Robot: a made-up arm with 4 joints.
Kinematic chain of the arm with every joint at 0, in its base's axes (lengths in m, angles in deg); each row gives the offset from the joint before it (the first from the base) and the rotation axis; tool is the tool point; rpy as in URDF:
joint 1: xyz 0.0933 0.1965 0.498 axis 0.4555 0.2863 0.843
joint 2: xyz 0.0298 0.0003 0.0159 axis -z
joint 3: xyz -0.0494 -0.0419 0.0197 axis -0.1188 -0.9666 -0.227
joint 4: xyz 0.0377 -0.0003 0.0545 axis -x
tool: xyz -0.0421 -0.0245 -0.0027 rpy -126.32 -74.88 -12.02
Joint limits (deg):
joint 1: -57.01..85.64
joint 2: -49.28..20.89
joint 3: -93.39..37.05
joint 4: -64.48..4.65
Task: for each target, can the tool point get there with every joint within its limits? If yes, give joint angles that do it. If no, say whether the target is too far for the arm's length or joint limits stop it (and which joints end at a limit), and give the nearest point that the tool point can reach.
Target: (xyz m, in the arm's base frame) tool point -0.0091 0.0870 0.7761
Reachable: no: too far | nearest point 0.0473 0.1484 0.6125 | short by 0.184 m
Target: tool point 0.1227 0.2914 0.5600
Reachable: no: joint limits stop it (at a limit: joint 1, joint 2, joint 4) | nearest point 0.1609 0.2610 0.5047 | short by 0.074 m
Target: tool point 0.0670 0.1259 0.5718
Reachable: yes | joints 12.83 4.90 17.04 -16.48
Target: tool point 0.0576 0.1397 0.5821
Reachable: yes | joints -15.11 -10.22 4.11 -21.96
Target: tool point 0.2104 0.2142 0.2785
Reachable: no: too far | nearest point 0.2100 0.1871 0.4822 | short by 0.206 m
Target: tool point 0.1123 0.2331 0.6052
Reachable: no: joint limits stop it (at a limit: joint 1, joint 2, joint 4) | nearest point 0.0913 0.1550 0.6093 | short by 0.081 m
